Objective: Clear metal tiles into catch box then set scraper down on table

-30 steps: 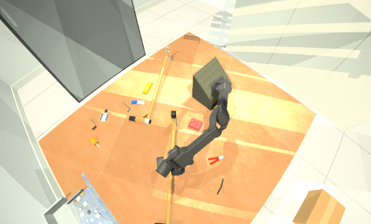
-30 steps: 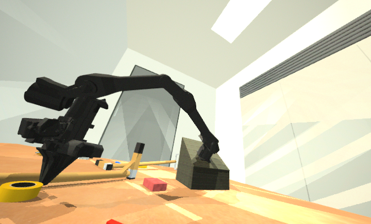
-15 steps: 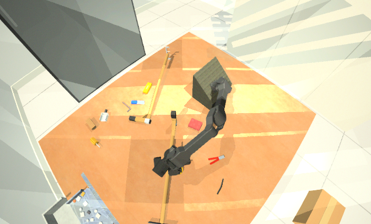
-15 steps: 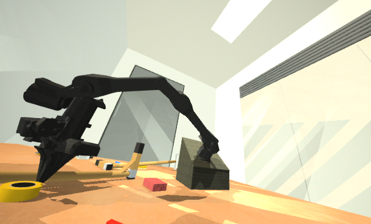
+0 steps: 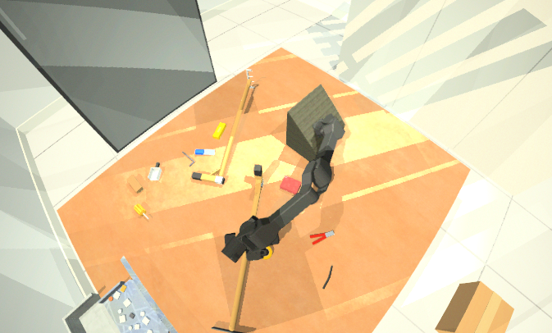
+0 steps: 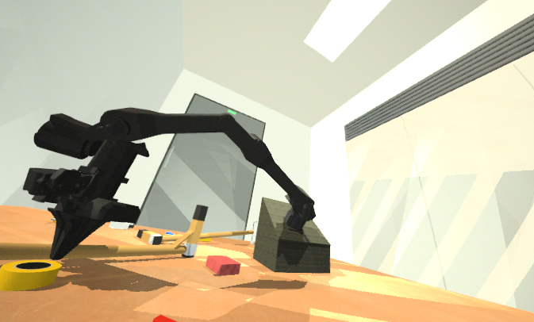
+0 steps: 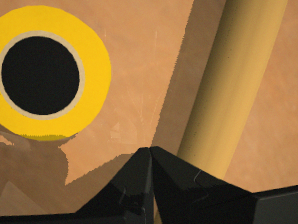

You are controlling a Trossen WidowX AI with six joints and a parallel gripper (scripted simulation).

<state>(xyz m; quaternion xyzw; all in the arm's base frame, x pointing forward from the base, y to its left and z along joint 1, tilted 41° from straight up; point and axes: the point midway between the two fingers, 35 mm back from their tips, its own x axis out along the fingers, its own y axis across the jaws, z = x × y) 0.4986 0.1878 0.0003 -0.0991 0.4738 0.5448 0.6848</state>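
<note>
Right now my gripper tip is 5 cm below the long scraper and 3 cm short of it. From my gripper tip the other things lie so: red clip (22 cm behind, 16 cm to the left, 1 cm below); then red block (28 cm behind, 8 cm to the right); then yellow tape roll (5 cm to the left, 1 cm behind).
</note>
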